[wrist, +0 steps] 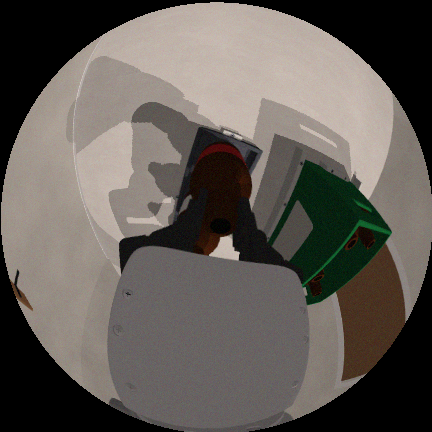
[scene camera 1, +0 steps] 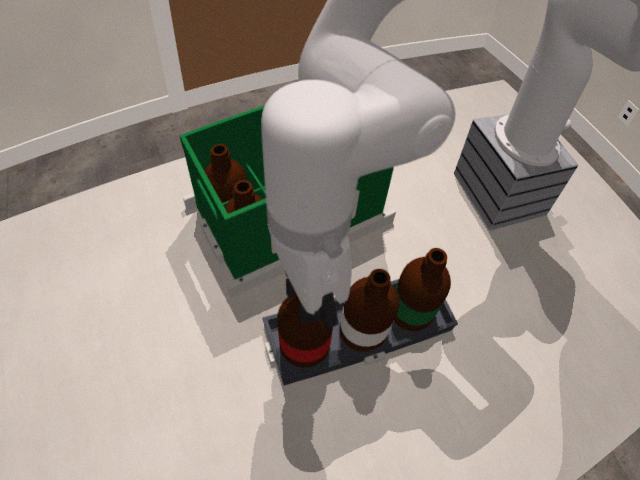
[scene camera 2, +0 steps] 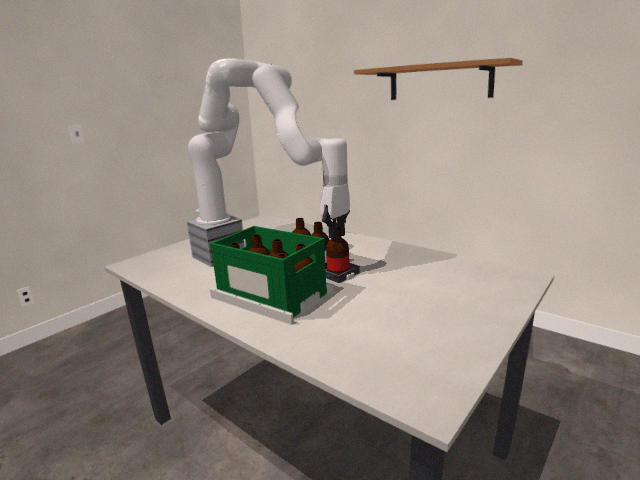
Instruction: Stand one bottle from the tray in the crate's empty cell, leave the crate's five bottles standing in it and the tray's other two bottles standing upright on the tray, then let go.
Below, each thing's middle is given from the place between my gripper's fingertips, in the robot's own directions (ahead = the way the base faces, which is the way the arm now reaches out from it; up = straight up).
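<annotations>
I start from the green-label bottle (scene camera 1: 425,282), which is 5 cm below my hand, 17 cm behind it and 3 cm to the left of it. Going by their middles, the bottle is the nearest to my hand of the things named here. The pale rail (scene camera 2: 287,317) is 33 cm to the right of my hand, 12 cm below it and 8 cm behind it.
</annotations>
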